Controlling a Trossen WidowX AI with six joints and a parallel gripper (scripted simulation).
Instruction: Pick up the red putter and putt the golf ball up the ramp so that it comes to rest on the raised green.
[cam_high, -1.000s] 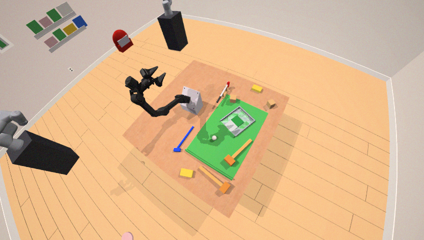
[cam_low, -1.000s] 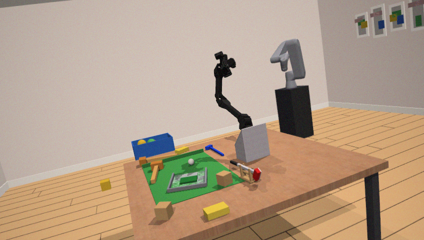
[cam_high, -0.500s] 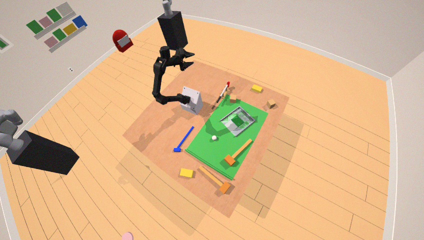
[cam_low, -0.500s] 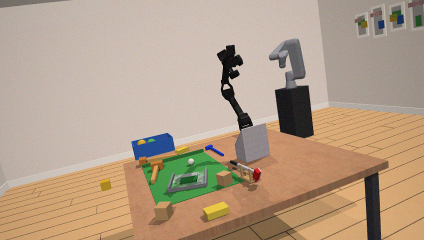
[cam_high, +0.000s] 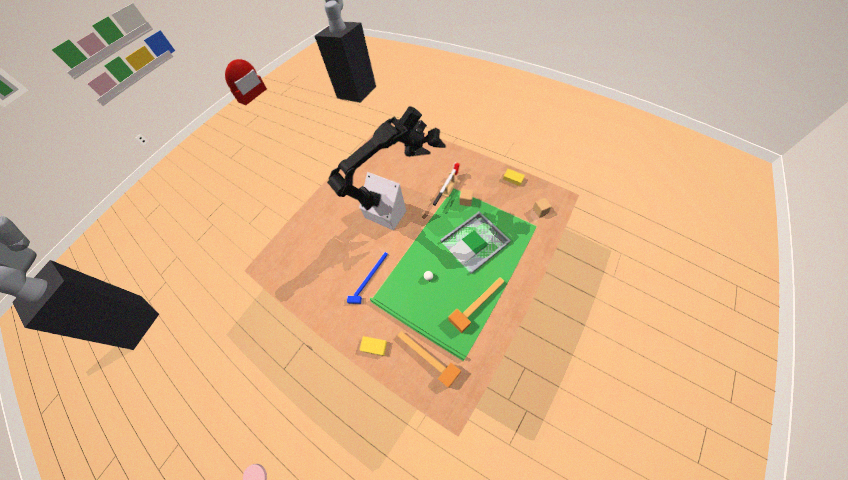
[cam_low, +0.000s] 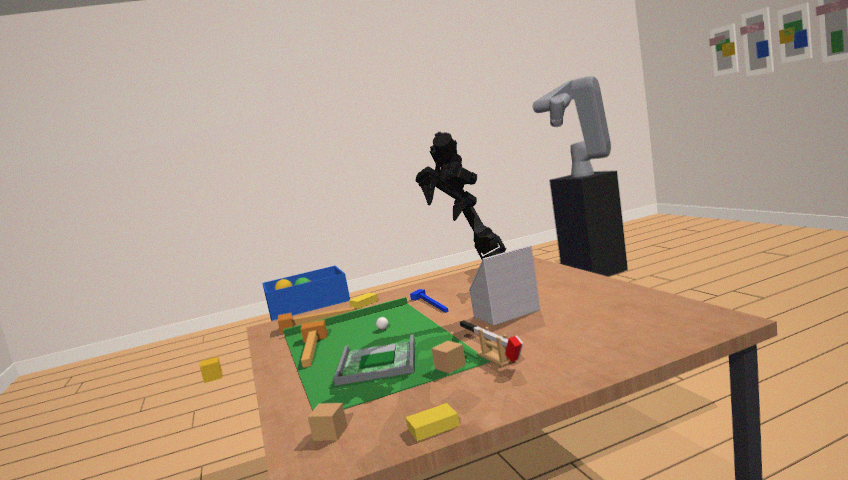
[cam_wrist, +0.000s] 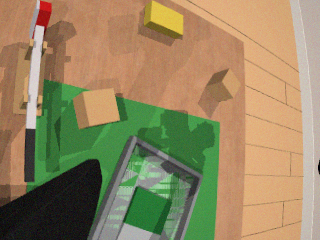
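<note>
The red putter is 35 cm below my gripper tip, 12 cm to the left of it and 2 cm behind it. Round my gripper tip: grey frame: 40 cm below, 23 cm ahead, 10 cm to the right; then green mat: 40 cm below, 25 cm to the right, 20 cm ahead; then white golf ball: 38 cm below, 37 cm to the right, 11 cm ahead.
</note>
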